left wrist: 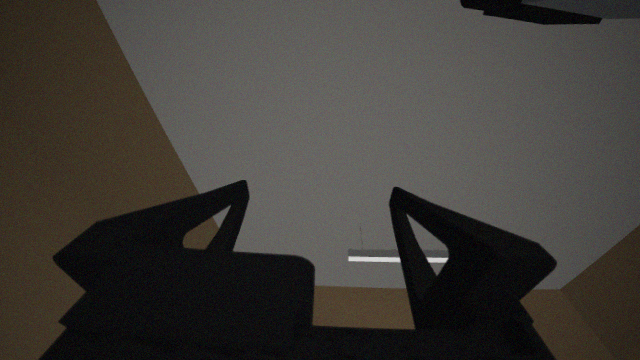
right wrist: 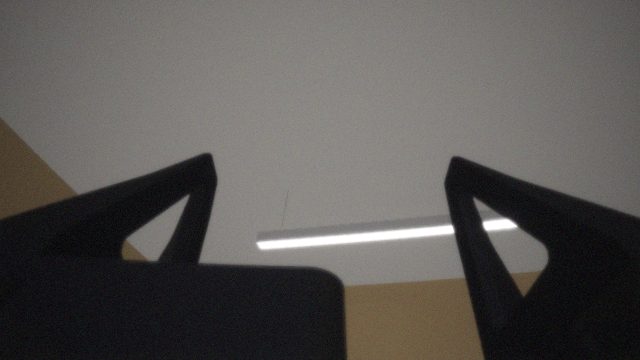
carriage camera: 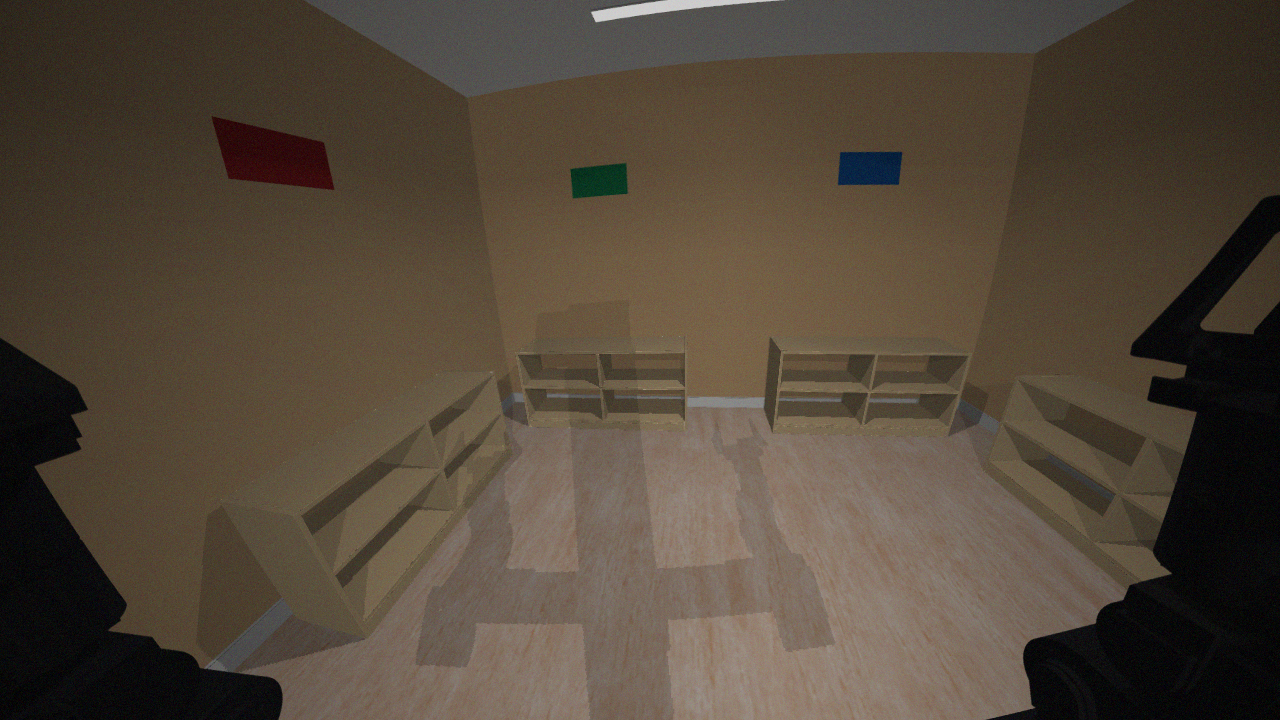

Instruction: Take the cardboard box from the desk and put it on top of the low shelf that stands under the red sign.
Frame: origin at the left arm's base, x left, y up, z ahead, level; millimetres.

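Seen in the pictures: left gripper, between the fingertips: (left wrist: pixel 319 191); right gripper, between the fingertips: (right wrist: pixel 331 168).
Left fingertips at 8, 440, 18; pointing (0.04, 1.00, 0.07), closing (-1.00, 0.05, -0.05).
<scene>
A point is followed by its place in that frame, as x, y, z.
The red sign (carriage camera: pixel 273 154) {1059, 881, 1256} hangs on the left wall in the carriage view. The low shelf (carriage camera: pixel 358 447) {810, -267, 990} under it stands along that wall, with a bare top. The cardboard box and the desk do not show in these views. My left gripper (left wrist: pixel 319 191) {8, 440, 18} is open and empty, pointing up toward the ceiling. My right gripper (right wrist: pixel 331 168) {-658, 436, 38} is open and empty, also pointing up toward the ceiling. Parts of both arms show at the left and right edges of the carriage view.
A low shelf (carriage camera: pixel 601 345) {-66, -267, 2243} stands under a green sign (carriage camera: pixel 598 180) {-109, 877, 2508} at the back wall, and another (carriage camera: pixel 868 345) {-1880, -268, 1941} under a blue sign (carriage camera: pixel 869 168) {-1914, 872, 2210}. A further shelf (carriage camera: pixel 1065 390) {-2385, -267, 1114} stands at the right wall, partly behind my right arm. Shadows lie across the floor.
</scene>
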